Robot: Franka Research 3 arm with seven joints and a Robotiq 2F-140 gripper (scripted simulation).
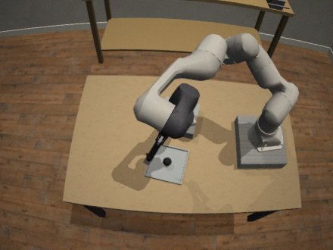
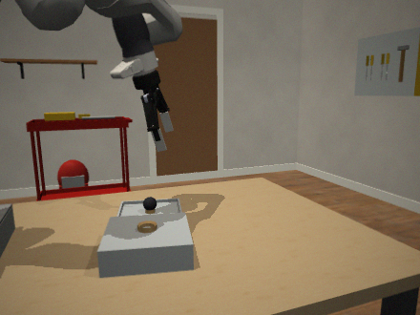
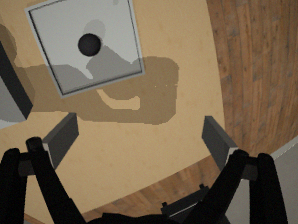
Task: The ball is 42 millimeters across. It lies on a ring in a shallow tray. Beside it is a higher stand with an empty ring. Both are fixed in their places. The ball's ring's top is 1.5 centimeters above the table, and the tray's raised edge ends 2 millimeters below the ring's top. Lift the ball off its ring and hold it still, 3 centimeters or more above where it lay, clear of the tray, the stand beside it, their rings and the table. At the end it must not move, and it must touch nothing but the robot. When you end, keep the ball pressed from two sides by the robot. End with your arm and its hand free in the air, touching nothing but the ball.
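Right now my hand is 60 mm past the black ball, 30 mm to the left of it and 200 mm above it. From my hand the other things lie so: shallow grey tray: 60 mm behind, 30 mm to the right, 220 mm below; grey stand: 90 mm behind, 290 mm to the right, 180 mm below.
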